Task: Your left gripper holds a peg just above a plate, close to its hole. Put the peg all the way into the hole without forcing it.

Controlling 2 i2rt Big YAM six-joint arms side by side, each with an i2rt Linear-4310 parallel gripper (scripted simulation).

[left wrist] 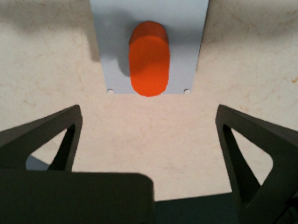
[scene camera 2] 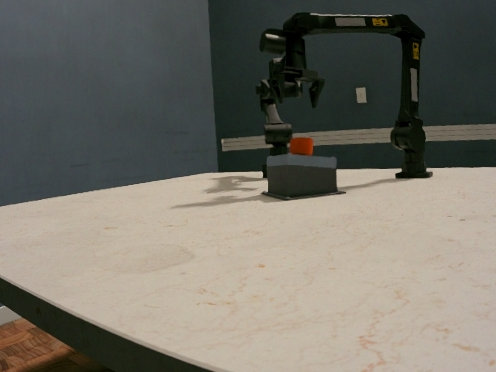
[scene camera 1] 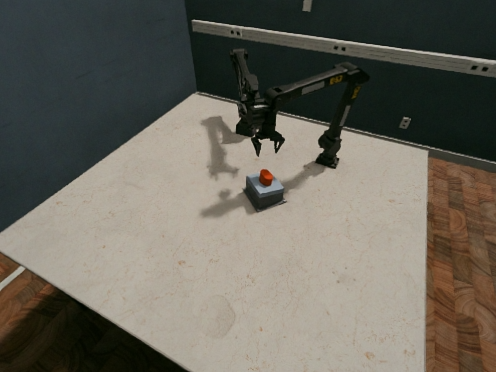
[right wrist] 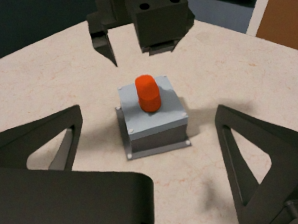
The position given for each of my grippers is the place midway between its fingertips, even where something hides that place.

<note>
I see my left gripper point(scene camera 2: 298, 106), my right gripper point(right wrist: 148, 112), an orange peg point(left wrist: 149, 56) and a blue-grey plate point(scene camera 2: 287, 159).
The orange peg shows as well in the right wrist view point(right wrist: 149, 100). My left gripper shows as well in the left wrist view point(left wrist: 149, 112). The blue-grey plate is seen too in the right wrist view point(right wrist: 169, 115).
</note>
